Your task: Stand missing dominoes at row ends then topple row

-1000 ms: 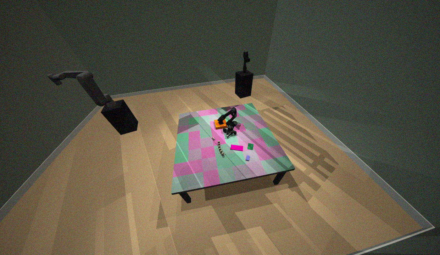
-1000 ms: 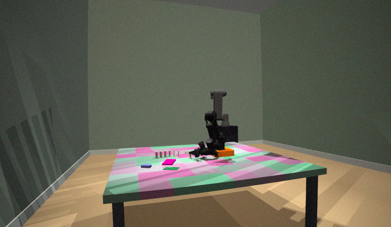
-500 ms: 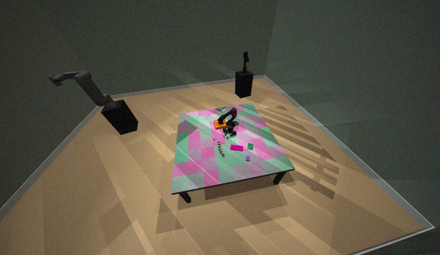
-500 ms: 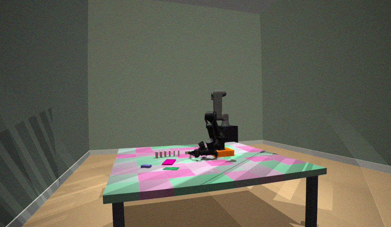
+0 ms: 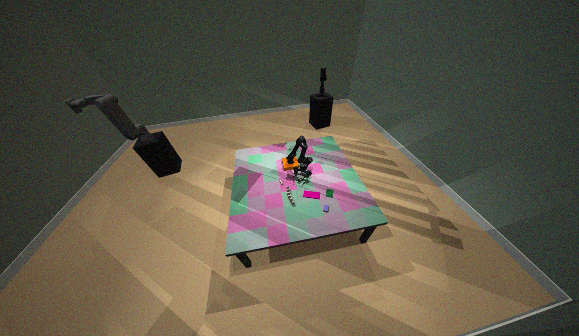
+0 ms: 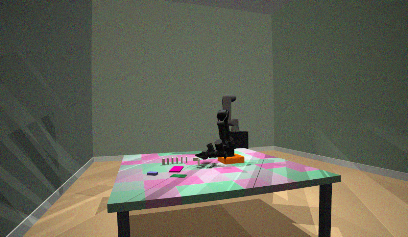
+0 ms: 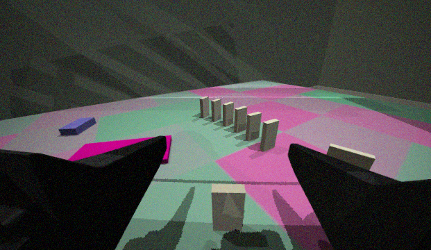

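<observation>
Now: gripper tip 19 cm short of the magenta slab, 8 cm above it and 4 cm to the right of it. Also, from my gripper tip: purple block: 37 cm ahead, 9 cm to the left, 7 cm below; green flat piece: 24 cm ahead, 21 cm to the left, 8 cm below.
</observation>
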